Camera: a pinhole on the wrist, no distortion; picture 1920 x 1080 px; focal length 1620.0 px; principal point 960.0 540.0 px. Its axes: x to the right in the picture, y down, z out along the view. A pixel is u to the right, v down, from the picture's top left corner.
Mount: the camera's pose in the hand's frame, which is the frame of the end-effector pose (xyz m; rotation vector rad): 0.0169 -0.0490 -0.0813 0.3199 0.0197 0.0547
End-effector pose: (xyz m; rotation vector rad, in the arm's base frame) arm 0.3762 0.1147 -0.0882 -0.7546 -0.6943 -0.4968
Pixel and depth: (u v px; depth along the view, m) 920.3 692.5 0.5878
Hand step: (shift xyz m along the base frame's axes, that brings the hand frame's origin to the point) -0.2943 0.2558 0.3542
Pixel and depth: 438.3 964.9 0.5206
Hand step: -0.3309 0.3104 0.1802
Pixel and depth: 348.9 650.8 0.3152
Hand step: -0.2351 0.1009 0.1116
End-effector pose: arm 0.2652 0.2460 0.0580 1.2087 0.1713 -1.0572
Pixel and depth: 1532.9 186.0 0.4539
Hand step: -0.2266 -0.3620 -0.1792
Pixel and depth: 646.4 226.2 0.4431
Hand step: -0.3572 -0.2183 -0.0268
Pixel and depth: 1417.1 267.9 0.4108
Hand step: -0.2104 -0.3109 -0.1358
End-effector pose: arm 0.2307 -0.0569 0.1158 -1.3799 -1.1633 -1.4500
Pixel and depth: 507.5 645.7 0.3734
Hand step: -0.0648 0.3070 -0.0965
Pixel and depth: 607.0 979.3 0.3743
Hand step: 0.0114 0.3130 -0.0716
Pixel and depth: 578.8 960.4 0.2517
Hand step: -0.0179 0.1888 -0.0480
